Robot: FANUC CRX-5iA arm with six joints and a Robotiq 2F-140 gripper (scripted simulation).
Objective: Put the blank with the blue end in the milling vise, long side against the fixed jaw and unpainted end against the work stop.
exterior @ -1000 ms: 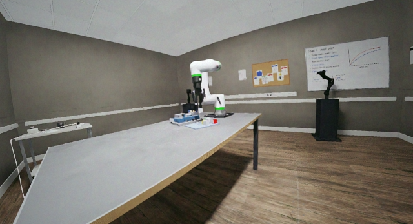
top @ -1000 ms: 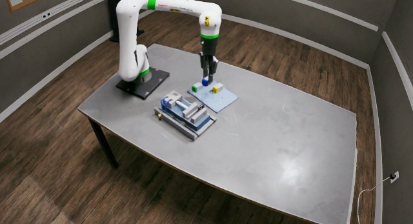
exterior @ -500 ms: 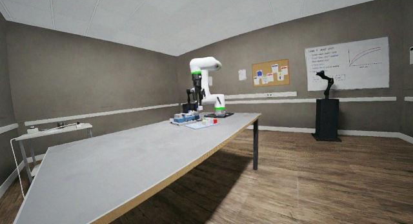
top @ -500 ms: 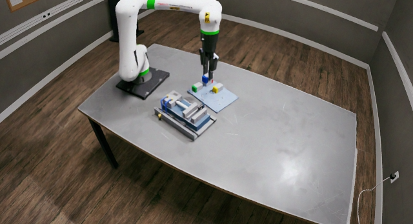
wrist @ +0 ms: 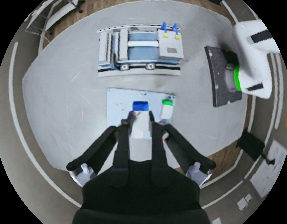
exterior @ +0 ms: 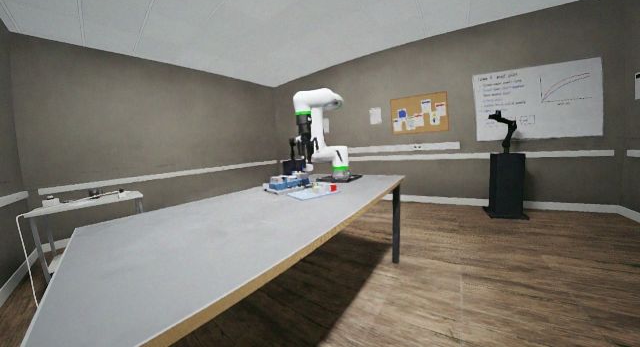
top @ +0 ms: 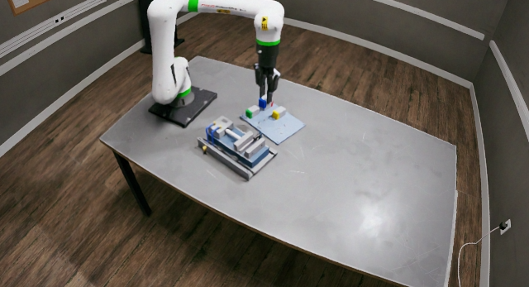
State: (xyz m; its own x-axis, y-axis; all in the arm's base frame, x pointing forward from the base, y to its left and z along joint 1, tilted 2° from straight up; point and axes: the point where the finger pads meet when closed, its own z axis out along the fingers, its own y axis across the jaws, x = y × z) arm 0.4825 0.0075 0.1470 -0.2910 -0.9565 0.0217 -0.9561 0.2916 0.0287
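Now: hand 50 mm short of the plain end block, 220 mm to the left of it and 110 mm above it. Also, from my hand: yellow-ended blank (40 mm ahead, 90 mm to the left, 160 mm below); red-ended blank (40 mm behind, 130 mm to the left, 160 mm below); light blue plate (20 mm ahead, 50 mm to the left, 180 mm below).
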